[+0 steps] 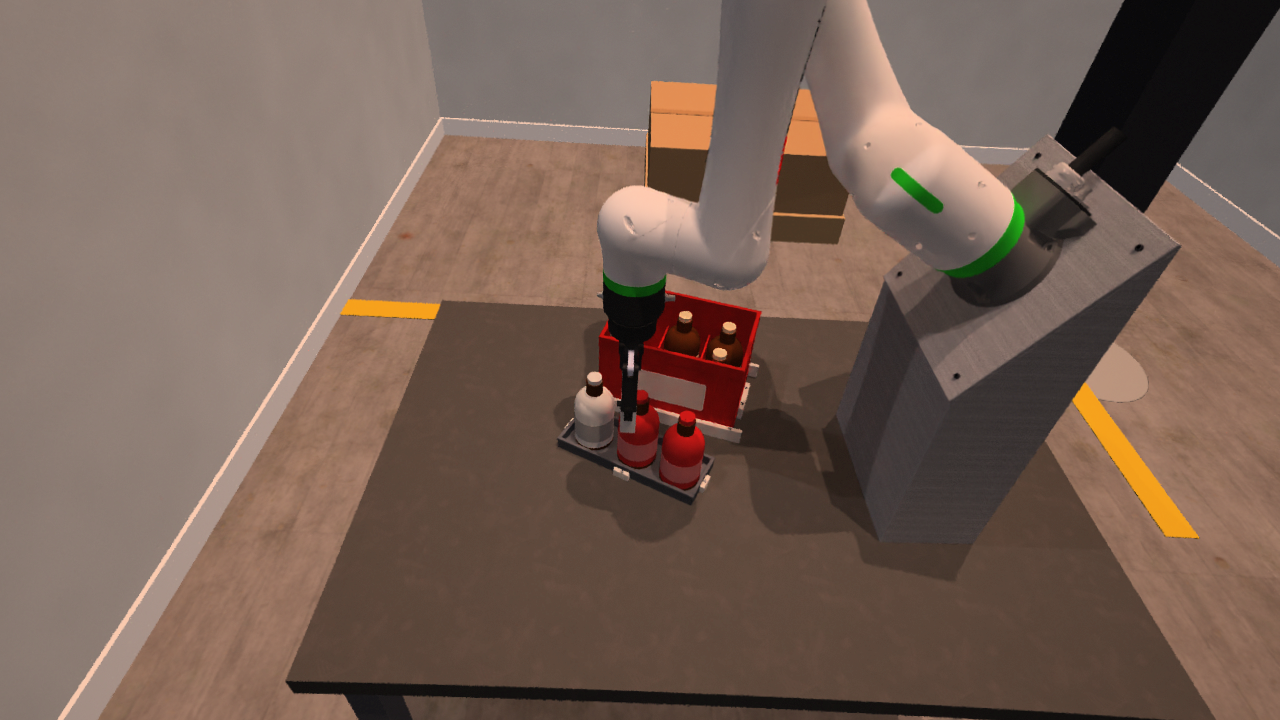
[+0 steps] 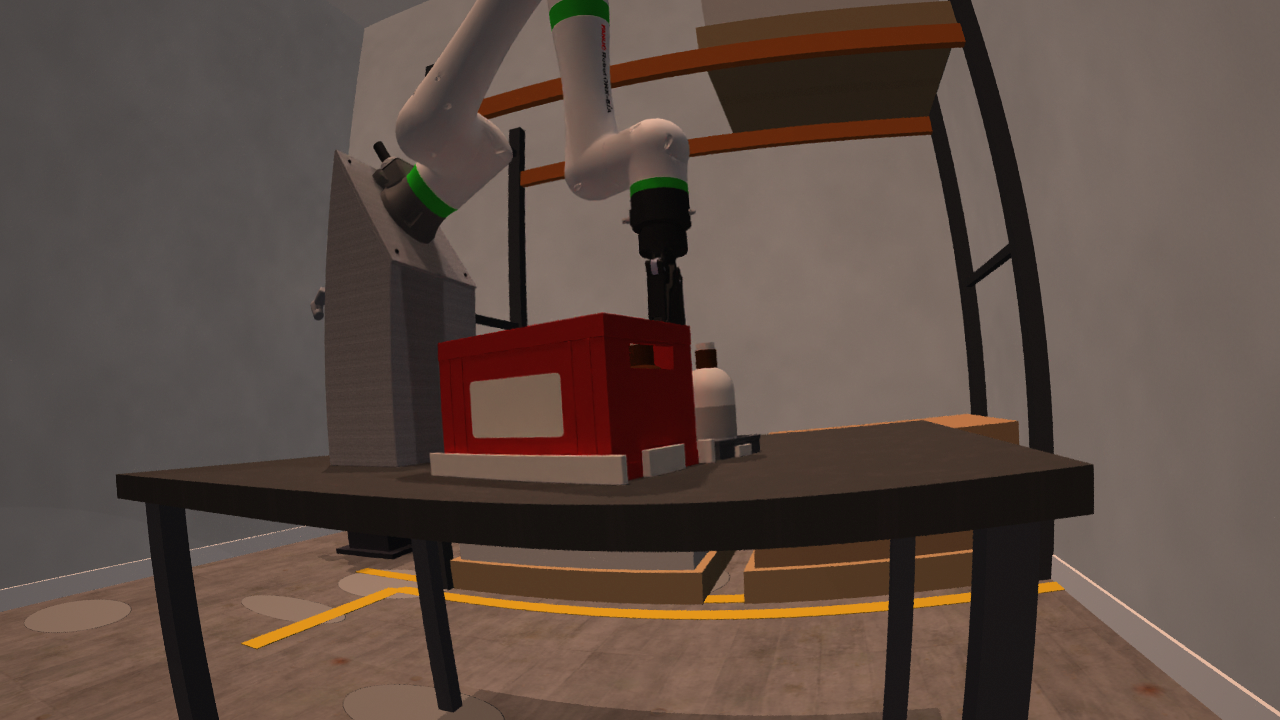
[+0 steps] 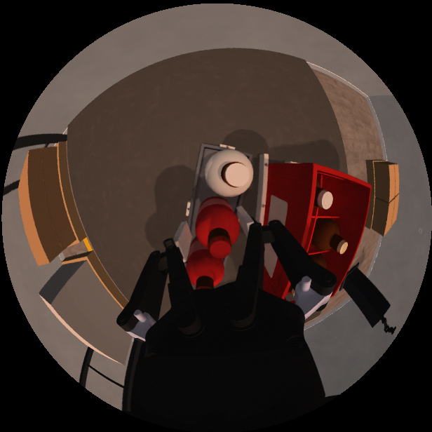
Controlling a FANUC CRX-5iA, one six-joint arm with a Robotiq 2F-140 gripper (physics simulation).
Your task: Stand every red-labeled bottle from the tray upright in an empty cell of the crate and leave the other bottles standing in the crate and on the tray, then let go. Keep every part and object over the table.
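Frame: origin at the arm's base, x right, y up, z back, level; centimetres.
Seen in the pictures: gripper, fingertip midpoint: (image 1: 628,413); arm's base at its link origin: (image 1: 1005,259) (image 2: 406,216).
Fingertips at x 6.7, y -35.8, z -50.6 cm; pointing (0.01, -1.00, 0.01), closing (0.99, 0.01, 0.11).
Observation:
Offsets run from my fingertips to a thing's top centre. Level surfaces: height alone.
Two red bottles stand upright on the dark tray (image 1: 662,486) (image 2: 751,443) (image 3: 198,175): the middle one {dx +0.0, dy +4.6, dz +2.0 cm} (image 1: 639,445) (image 3: 215,220) and the end one {dx -5.3, dy +4.6, dz +9.4 cm} (image 1: 682,458) (image 3: 204,267). A white bottle {dx +4.8, dy +4.6, dz -5.7 cm} (image 1: 593,417) (image 2: 716,394) (image 3: 213,170) stands at the tray's other end. My gripper (image 1: 628,424) (image 3: 213,222) points down, open, with its fingertips on either side of the middle red bottle's upper part. The red crate {dx +10.2, dy +6.1, dz +8.4 cm} (image 1: 726,408) (image 2: 586,411) (image 3: 295,179) holds brown bottles {dx +21.7, dy +4.9, dz +12.9 cm} (image 1: 684,340) (image 3: 327,234) and a pale-capped bottle (image 3: 325,199). The arm and gripper hide part of the crate.
The crate stands close beside the tray, with pale blocks (image 1: 723,431) (image 2: 528,468) along its base. The grey robot pedestal (image 1: 930,429) (image 2: 362,358) stands on the table {dy -11.4 cm} (image 1: 626,608) (image 2: 850,465). Cardboard boxes (image 1: 680,134) (image 3: 42,200) stand beyond the table.

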